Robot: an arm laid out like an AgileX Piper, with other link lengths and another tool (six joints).
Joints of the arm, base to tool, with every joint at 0 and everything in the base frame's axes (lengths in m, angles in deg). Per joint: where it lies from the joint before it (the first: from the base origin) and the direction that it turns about. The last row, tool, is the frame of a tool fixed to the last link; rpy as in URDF.
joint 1: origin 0 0 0.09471 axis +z
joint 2: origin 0 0 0 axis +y
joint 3: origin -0.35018 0 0.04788 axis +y
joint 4: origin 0.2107 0 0.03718 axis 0.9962 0 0.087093
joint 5: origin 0 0 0 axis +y
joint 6: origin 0.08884 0 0.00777 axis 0.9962 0 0.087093
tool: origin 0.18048 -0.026 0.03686 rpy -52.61 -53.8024 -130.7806
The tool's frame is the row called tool.
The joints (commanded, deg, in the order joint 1, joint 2, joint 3, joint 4, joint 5, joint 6), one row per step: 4.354 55.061 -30.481 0.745 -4.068 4.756; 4.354 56.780 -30.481 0.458 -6.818 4.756; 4.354 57.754 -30.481 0.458 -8.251 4.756; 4.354 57.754 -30.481 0.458 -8.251 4.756; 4.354 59.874 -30.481 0.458 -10.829 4.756; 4.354 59.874 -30.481 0.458 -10.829 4.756; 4.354 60.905 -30.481 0.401 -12.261 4.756; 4.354 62.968 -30.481 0.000 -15.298 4.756; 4.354 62.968 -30.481 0.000 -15.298 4.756; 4.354 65.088 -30.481 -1.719 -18.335 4.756; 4.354 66.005 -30.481 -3.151 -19.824 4.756
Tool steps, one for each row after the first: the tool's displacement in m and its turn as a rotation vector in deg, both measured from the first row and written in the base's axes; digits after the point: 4 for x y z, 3 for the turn. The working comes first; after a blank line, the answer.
Tool pose at each row, in the base's axes (x y z in m, rotation vector in deg; the steps are taken from these numbers as rounded here): 0.3142 -0.0043 0.3003 -109.460 37.596 -112.437; 0.3229 -0.0036 0.3038 -108.414 37.058 -113.397; 0.3277 -0.0032 0.3050 -107.889 36.971 -113.758; 0.3277 -0.0032 0.3050 -107.889 36.971 -113.758; 0.3376 -0.0026 0.3048 -107.366 36.888 -114.124; 0.3376 -0.0026 0.3048 -107.366 36.888 -114.124; 0.3425 -0.0022 0.3055 -106.930 36.739 -114.460; 0.3523 -0.0009 0.3075 -105.972 36.029 -115.355; 0.3523 -0.0009 0.3075 -105.972 36.029 -115.355; 0.3623 0.0030 0.3093 -105.573 33.573 -116.575; 0.3666 0.0063 0.3110 -105.426 31.531 -117.367

0.0087 0.0007 0.0035 -0.200 -1.049 0.073; 0.0135 0.0011 0.0047 -0.170 -1.507 0.061; 0.0135 0.0011 0.0047 -0.170 -1.507 0.061; 0.0234 0.0017 0.0045 -0.144 -1.964 0.042; 0.0234 0.0017 0.0045 -0.144 -1.964 0.042; 0.0283 0.0021 0.0052 -0.169 -2.368 0.056; 0.0381 0.0034 0.0072 -0.455 -3.367 0.229; 0.0381 0.0034 0.0072 -0.455 -3.367 0.229; 0.0481 0.0073 0.0090 -1.845 -4.395 1.128; 0.0524 0.0106 0.0107 -2.982 -5.057 1.934
